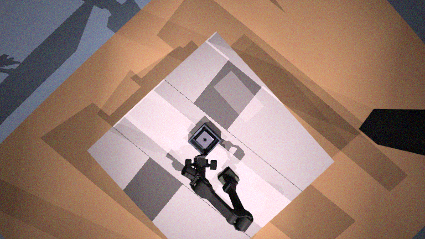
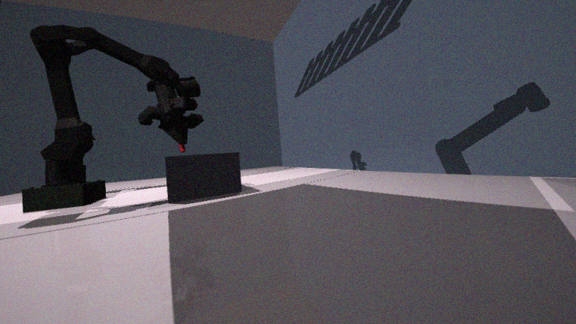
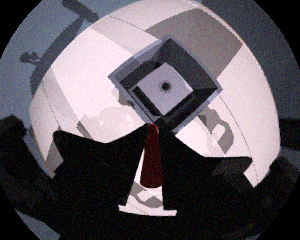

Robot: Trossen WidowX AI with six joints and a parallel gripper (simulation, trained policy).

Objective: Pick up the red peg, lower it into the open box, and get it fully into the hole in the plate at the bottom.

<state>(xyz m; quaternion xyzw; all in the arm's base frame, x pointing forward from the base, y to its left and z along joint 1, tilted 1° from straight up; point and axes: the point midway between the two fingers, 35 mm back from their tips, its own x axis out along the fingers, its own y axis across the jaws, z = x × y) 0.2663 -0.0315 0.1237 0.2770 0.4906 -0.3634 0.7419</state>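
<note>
The grey box is 110 mm below my gripper tip, 80 mm to the right of it and 40 mm ahead of it. From my gripper tip the other things lie so: red peg (20 mm above, 10 mm to the left, 10 mm behind).
</note>
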